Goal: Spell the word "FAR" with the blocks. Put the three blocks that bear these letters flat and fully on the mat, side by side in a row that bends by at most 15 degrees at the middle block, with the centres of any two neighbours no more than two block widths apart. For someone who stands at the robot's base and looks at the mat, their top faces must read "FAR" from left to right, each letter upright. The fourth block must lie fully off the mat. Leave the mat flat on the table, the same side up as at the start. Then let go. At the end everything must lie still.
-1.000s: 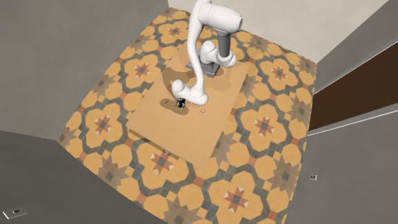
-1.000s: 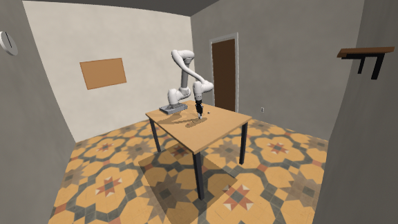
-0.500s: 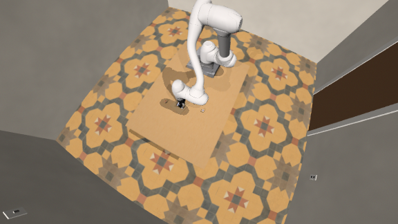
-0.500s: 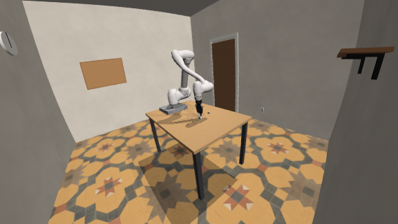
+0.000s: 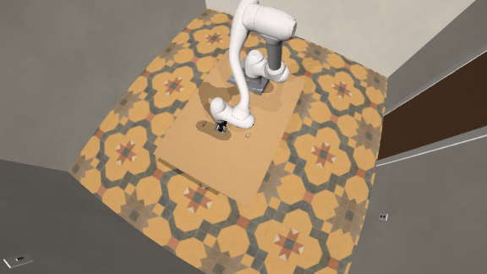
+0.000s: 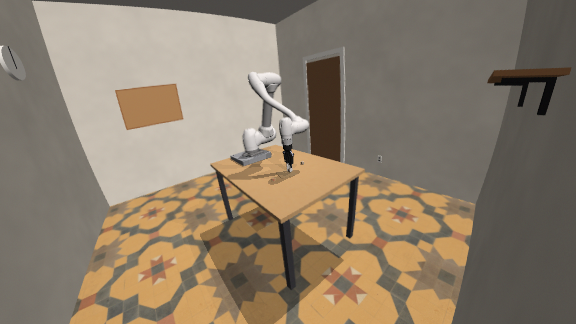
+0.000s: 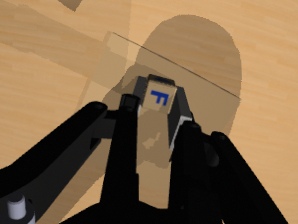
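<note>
The tan mat is 10 mm behind my hand, 40 mm to the right of it and 40 mm below it. Round my hand: R block 10 mm behind, 190 mm to the right, 30 mm below.
</note>
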